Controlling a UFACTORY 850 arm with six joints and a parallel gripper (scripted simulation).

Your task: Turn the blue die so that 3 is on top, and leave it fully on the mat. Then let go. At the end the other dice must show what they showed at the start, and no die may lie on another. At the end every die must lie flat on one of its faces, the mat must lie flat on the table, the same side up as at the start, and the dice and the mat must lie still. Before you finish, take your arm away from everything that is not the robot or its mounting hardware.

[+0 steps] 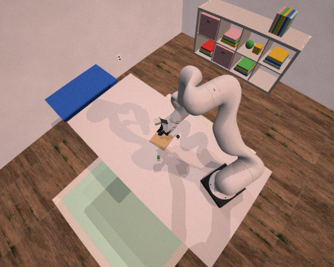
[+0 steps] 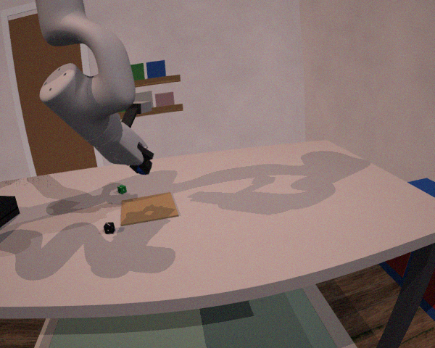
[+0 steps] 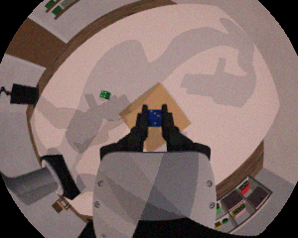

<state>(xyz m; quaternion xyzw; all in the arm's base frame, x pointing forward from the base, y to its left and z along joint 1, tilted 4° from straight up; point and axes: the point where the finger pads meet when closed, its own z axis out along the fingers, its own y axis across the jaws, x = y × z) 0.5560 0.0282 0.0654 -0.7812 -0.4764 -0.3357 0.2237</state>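
Now: the tan mat 12 cm below my hand. From my hand the other things lie so: blue die 1 cm below; green die 12 cm to the left, 11 cm below, 9 cm behind; black die 11 cm below, 10 cm to the right, 8 cm behind.
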